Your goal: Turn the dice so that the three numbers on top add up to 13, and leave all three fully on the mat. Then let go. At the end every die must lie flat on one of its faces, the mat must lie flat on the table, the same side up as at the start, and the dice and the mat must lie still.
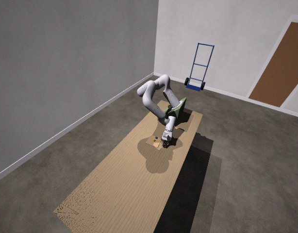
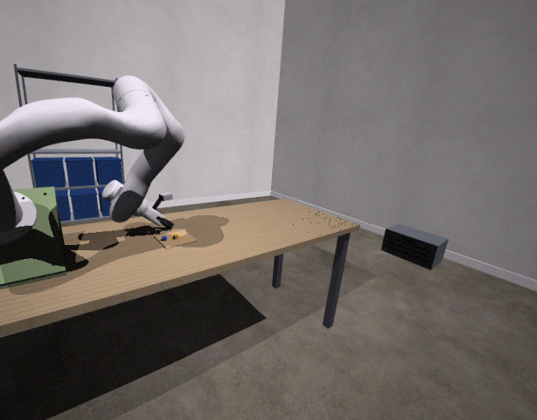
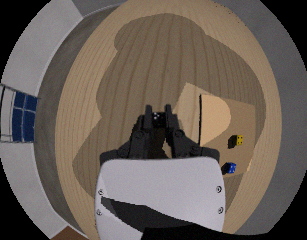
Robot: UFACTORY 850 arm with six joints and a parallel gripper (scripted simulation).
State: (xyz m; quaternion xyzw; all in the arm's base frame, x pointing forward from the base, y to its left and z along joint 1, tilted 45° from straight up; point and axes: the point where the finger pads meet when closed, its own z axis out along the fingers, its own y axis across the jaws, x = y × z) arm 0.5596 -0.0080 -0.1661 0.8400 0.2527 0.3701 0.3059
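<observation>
The black die lies 20 mm below my hand and 10 mm ahead of it. Round my hand: blue die (130 mm to the right, 50 mm behind, 10 mm below); tan mat (130 mm to the right, 20 mm below); yellow die (130 mm to the right, 10 mm below).
</observation>
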